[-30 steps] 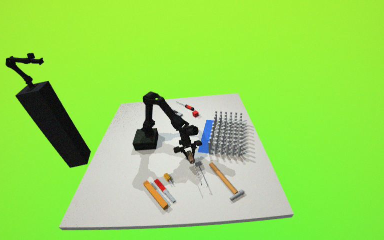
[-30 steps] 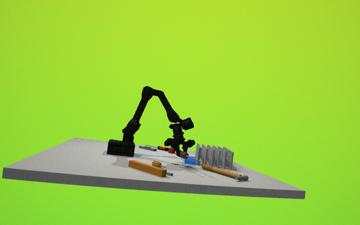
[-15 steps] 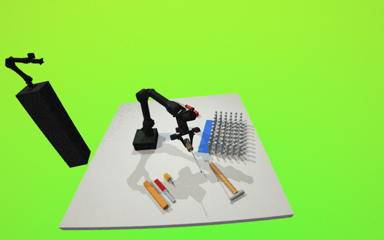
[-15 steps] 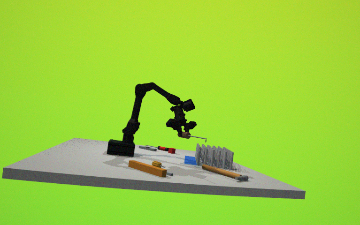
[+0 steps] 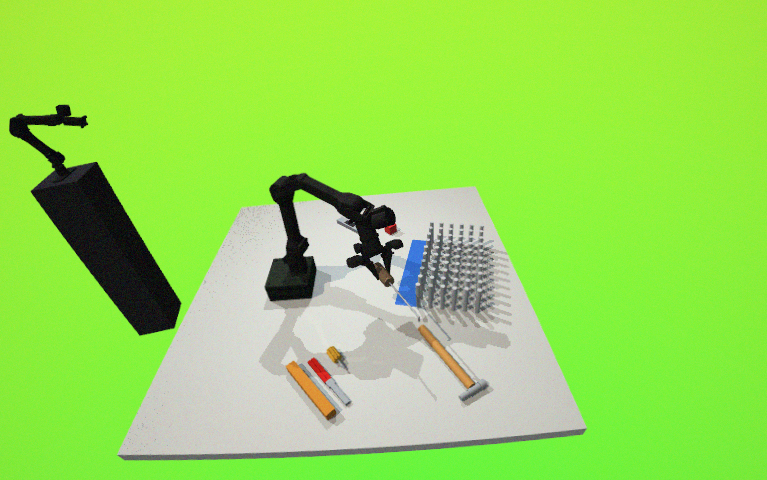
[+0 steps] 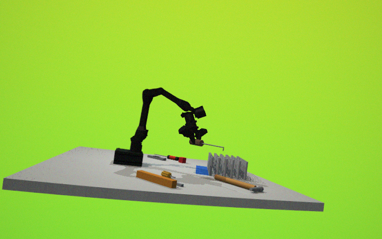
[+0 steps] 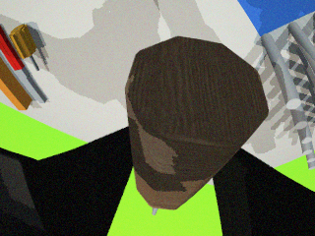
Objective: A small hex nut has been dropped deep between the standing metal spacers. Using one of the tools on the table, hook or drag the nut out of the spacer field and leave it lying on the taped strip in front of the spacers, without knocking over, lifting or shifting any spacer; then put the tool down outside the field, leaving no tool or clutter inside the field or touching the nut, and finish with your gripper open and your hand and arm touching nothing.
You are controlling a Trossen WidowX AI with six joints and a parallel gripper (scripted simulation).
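My gripper tip is 19 cm to the right of the blue taped strip, 18 cm above it and 16 cm short of it. From my gripper tip the other things lie so: yellow tool 21 cm behind, 16 cm below, 14 cm to the right; red-and-grey tool 24 cm behind, 21 cm to the right, 17 cm below; brown-handled hook tool 10 cm to the right, 3 cm ahead.
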